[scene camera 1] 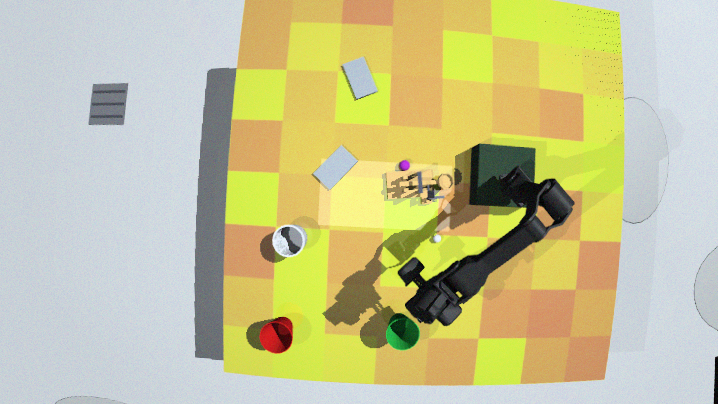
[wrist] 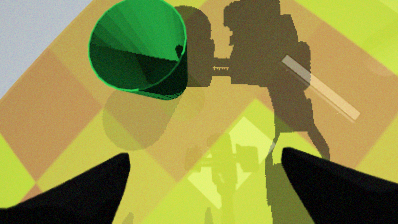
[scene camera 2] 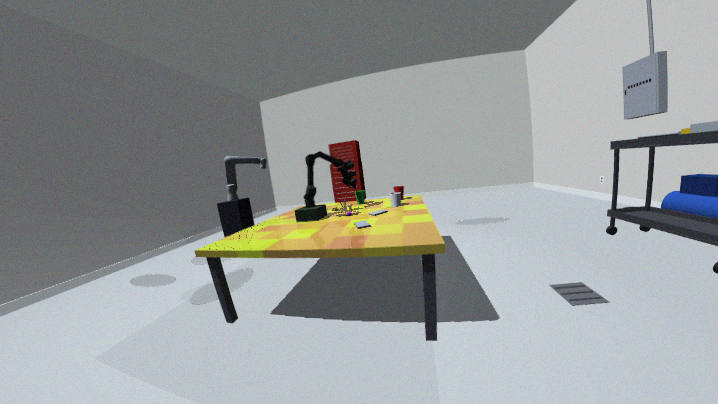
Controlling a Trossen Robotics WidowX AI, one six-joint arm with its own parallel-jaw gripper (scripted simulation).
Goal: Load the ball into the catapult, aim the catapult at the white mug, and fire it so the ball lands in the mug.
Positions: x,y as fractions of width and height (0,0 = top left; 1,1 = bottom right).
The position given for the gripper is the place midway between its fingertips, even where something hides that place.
Note:
The gripper (scene camera 1: 0.58,0.74) is open and holds nothing. Also in view: a green mug (scene camera 1: 0.56,0.83) and a red mug (scene camera 1: 0.39,0.84).
The gripper is seen too in the wrist view (wrist: 0.52,0.70). The wrist view does not show the red mug: it is out of frame.

